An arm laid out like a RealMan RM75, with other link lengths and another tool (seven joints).
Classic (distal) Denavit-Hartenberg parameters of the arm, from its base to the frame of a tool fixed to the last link. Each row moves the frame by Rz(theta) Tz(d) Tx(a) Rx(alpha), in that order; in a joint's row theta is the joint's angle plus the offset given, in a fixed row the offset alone. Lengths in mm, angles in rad.
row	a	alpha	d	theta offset
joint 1	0	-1.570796	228.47	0
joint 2	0	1.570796	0	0
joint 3	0	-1.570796	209.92	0
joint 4	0	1.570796	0	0
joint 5	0	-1.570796	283.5	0
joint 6	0	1.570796	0	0
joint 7	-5.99	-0.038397	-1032.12	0.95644
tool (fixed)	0	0	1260.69	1.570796
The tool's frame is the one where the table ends.
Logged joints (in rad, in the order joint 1, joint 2, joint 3, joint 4, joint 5, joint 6, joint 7), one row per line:
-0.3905 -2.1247 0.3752 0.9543 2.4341 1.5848 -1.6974
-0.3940 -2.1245 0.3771 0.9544 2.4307 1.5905 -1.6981
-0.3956 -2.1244 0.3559 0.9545 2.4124 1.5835 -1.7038
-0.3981 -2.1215 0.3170 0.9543 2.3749 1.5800 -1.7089
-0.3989 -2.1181 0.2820 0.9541 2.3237 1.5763 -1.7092
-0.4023 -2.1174 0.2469 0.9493 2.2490 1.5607 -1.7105
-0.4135 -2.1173 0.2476 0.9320 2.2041 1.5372 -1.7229
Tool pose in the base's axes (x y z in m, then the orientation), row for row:
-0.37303 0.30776 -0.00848 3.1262 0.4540 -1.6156
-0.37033 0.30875 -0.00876 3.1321 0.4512 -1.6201
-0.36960 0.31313 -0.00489 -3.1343 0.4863 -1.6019
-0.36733 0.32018 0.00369 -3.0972 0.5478 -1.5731
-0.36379 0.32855 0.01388 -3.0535 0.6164 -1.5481
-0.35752 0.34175 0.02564 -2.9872 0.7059 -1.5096
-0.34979 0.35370 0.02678 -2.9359 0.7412 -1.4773
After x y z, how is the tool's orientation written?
As angles about the fixed x, y, z axes (roll, pitch, yaw), in radians.
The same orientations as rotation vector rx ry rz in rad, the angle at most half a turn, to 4 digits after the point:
-1.9300 2.0113 0.4605
-1.9233 2.0162 0.4505
-1.9120 1.9760 0.4675
-1.8818 1.9098 0.4899
-1.8357 1.8456 0.5123
-1.7703 1.7629 0.5378
-1.7418 1.7187 0.5325

